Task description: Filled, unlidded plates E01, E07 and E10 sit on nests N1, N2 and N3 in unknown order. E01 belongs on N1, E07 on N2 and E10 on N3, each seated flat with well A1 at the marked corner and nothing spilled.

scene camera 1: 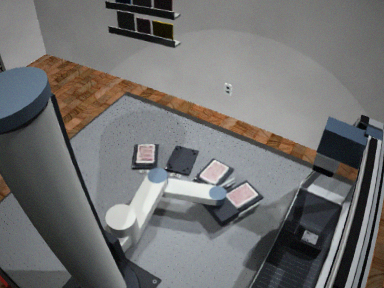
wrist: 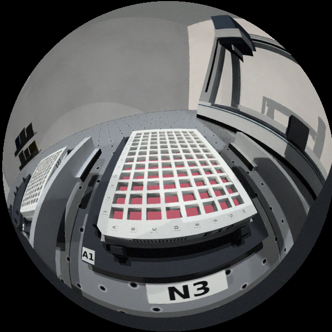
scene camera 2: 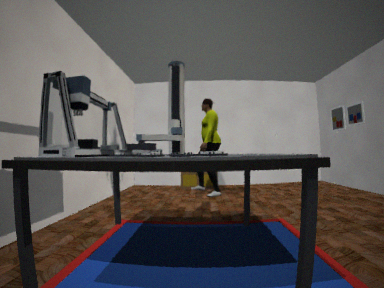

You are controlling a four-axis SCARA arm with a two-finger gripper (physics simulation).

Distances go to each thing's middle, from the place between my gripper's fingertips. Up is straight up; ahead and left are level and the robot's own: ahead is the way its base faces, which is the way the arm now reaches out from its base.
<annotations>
Right now my hand is 20 mm past the nest N3 [wrist: 170, 261], 20 mm above it and 10 mm to the right of it.
</annotations>
